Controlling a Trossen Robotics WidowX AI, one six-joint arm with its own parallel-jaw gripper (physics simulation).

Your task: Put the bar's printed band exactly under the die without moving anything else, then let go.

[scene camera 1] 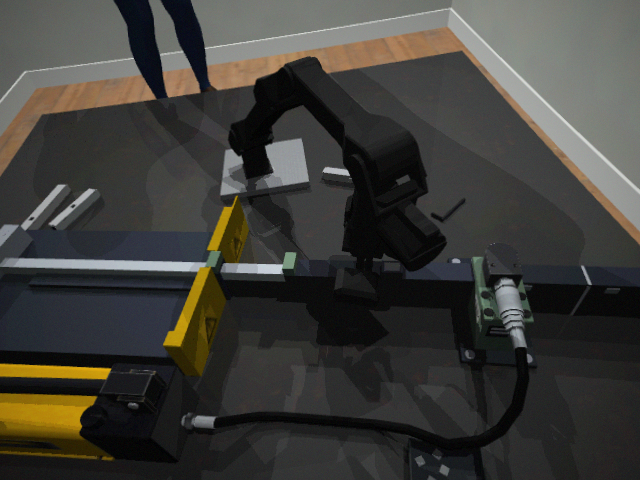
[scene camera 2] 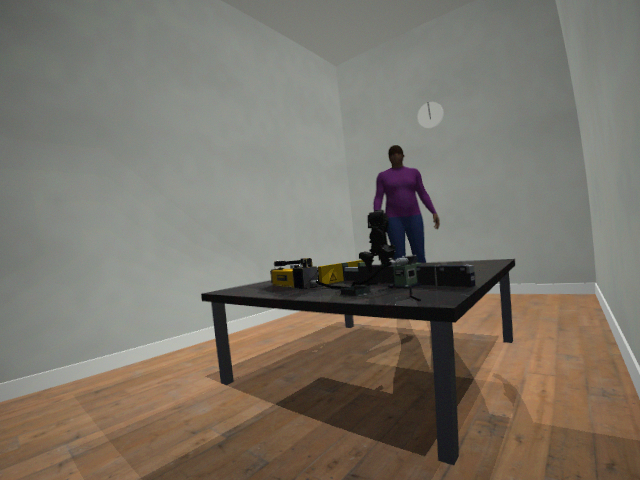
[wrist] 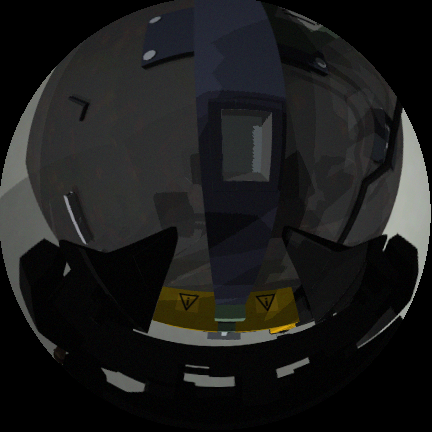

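Seen in the pictures: arm's base, origin of the base link: (scene camera 1: 257, 168).
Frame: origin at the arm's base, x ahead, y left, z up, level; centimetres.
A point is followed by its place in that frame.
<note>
The silver bar (scene camera 1: 253, 270) @[x 35.8, y -6.0, z 6.1 cm] lies along the dark blue rail (scene camera 1: 439, 271) @[x 47.0, y 21.3, z 6.7 cm] (wrist: 235, 65), running through the gap between the yellow guards to a green block (scene camera 1: 289, 263) @[x 38.5, y -0.1, z 8.4 cm] (wrist: 230, 312) @[x 38.3, y 0.8, z 7.7 cm]. Its printed band cannot be made out. The green press (scene camera 1: 485, 310) @[x 56.0, y 23.1, z 8.0 cm] (scene camera 2: 404, 275) @[x 59.3, y 27.3, z 4.0 cm] stands across the rail at the right in scene camera 1; its die is hidden. My gripper (scene camera 1: 360, 267) @[x 41.5, y 9.1, z 4.2 cm] (wrist: 231, 232) @[x 41.5, y 9.1, z 4.2 cm] is open and empty, its fingers straddling the rail between the green block and the press. A framed grey window (wrist: 245, 145) @[x 44.3, y 14.7, z 6.1 cm] shows in the rail ahead of the fingers.
Yellow guards (scene camera 1: 199, 320) @[x 42.1, y -15.5, z 5.8 cm] (wrist: 187, 307) @[x 25.3, y -8.3, z 3.7 cm] flank the bar. A black cable (scene camera 1: 330, 419) @[x 60.2, y -0.9, z 0.3 cm] curves from the yellow machine (scene camera 1: 46, 413) @[x 50.2, y -34.6, z 7.5 cm] to the press. A grey plate (scene camera 1: 289, 160) @[x -0.2, y 7.8, z -0.1 cm], loose bar (scene camera 1: 336, 174) @[x 10.8, y 16.2, z 0.9 cm] and hex key (scene camera 1: 449, 209) @[x 29.5, y 33.7, z -0.3 cm] lie behind the rail. A person (scene camera 2: 402, 196) stands behind the table.
</note>
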